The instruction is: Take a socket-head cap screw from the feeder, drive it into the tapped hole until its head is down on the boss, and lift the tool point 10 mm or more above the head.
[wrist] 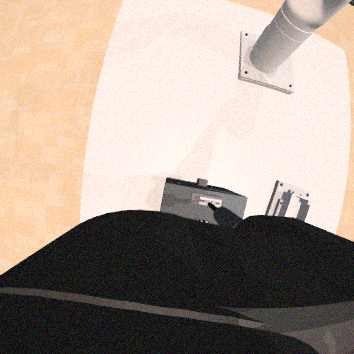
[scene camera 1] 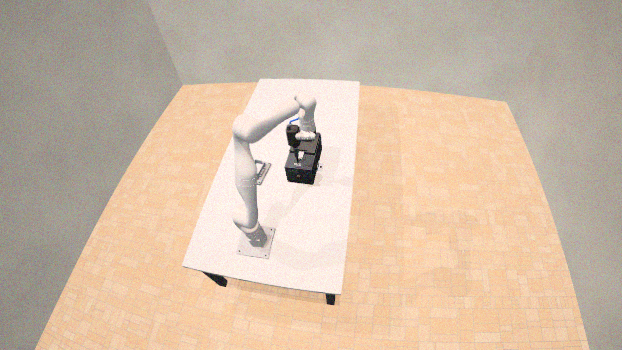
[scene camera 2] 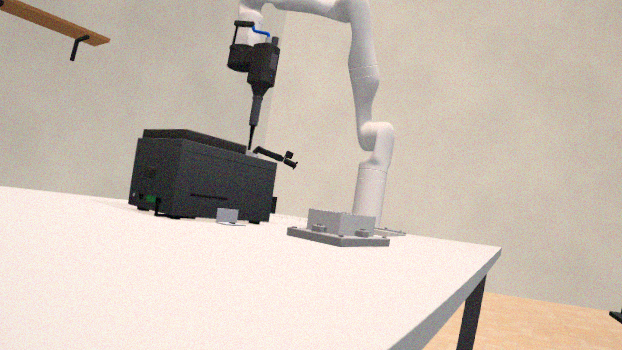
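The black box-shaped feeder [scene camera 1: 300, 175] [scene camera 2: 225, 182] [wrist: 175, 204] stands on the table. My screwdriver [scene camera 1: 297, 161] [scene camera 2: 250, 148] [wrist: 210, 204] points down, its thin bit tip at the light pick-up spot on the feeder's top. I cannot tell whether the tip touches there or whether a screw is on it; a screw is too small to make out. The grey workpiece [scene camera 2: 356, 225] sits on a flat fixture plate [scene camera 1: 266, 172] [scene camera 2: 364, 242] [wrist: 273, 200], apart from the feeder. Its tapped hole and boss cannot be made out. The tool has no fingers.
A black jointed arm piece [scene camera 2: 270, 154] sticks out near the feeder's top. A small pale bracket [scene camera 2: 227, 216] stands on the table [scene camera 1: 310, 240] [scene camera 2: 200, 280] beside the feeder. The arm's base plate [scene camera 1: 245, 248] [wrist: 244, 55] is at one end. A wooden shelf [scene camera 2: 55, 24] is on the wall.
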